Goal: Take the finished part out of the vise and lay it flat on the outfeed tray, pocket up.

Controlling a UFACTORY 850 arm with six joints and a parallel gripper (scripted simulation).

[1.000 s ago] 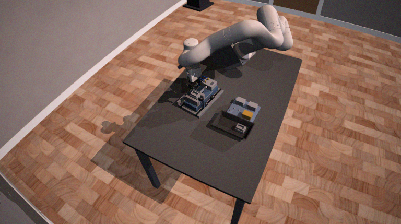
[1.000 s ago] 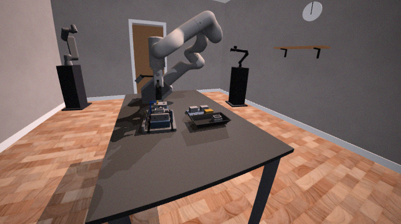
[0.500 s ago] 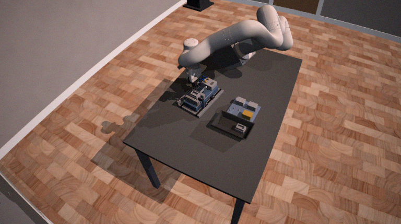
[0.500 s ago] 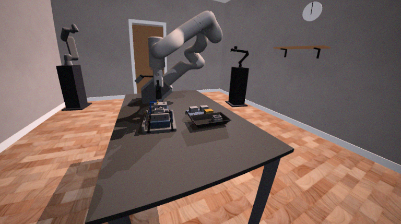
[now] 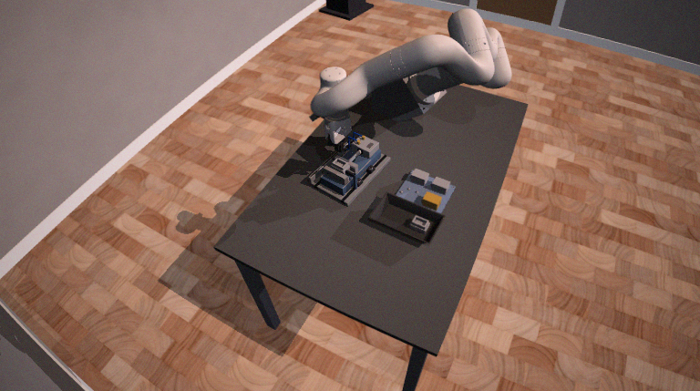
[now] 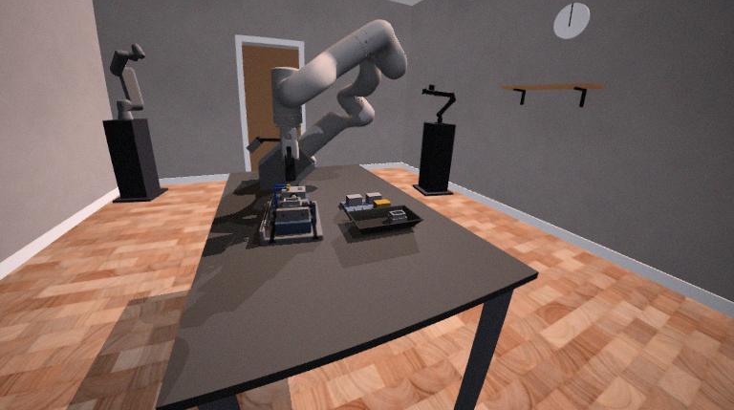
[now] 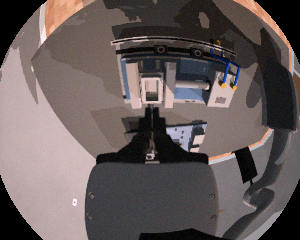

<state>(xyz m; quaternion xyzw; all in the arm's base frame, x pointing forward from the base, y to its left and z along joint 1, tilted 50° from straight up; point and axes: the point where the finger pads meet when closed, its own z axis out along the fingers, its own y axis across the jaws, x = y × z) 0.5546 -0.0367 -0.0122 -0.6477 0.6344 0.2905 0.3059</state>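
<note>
Now: the vise 7 cm behind my hand and 16 cm below it. From my hand the other things lie so: blue plate (15 cm behind, 30 cm to the left, 20 cm below); then yellow block (11 cm behind, 35 cm to the left, 17 cm below).
</note>
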